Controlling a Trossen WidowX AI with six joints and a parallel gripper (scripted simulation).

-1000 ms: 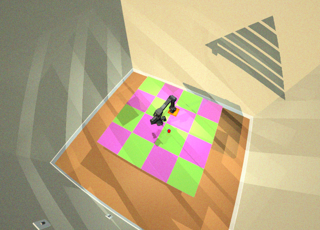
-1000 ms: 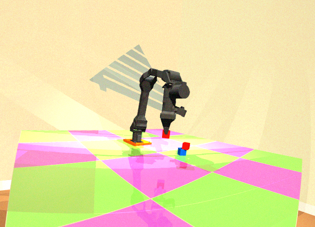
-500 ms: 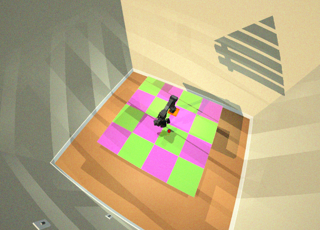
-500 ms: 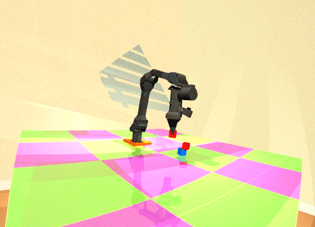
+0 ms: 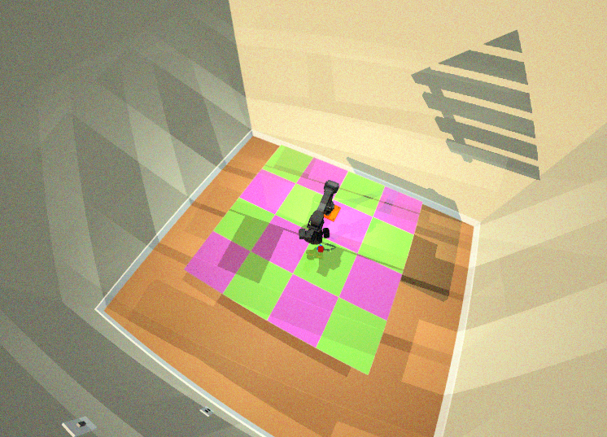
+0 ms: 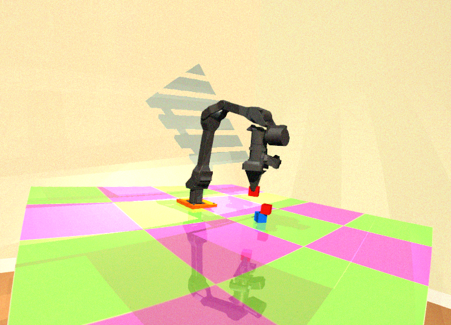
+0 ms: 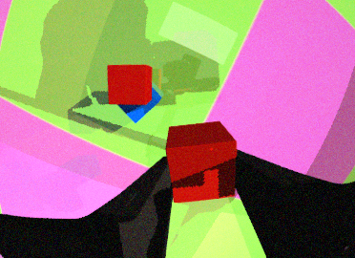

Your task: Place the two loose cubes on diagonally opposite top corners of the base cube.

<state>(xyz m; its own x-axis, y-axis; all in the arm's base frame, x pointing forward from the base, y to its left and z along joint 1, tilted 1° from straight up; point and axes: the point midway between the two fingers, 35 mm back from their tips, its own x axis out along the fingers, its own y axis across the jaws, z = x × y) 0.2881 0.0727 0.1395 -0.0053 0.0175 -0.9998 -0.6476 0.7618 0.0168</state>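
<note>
Now: the red cube 70 mm to the left of my gripper tip and 70 mm below it. Also, from my gripper tip: blue base cube (100 mm below, 60 mm to the left, 20 mm behind).
</note>
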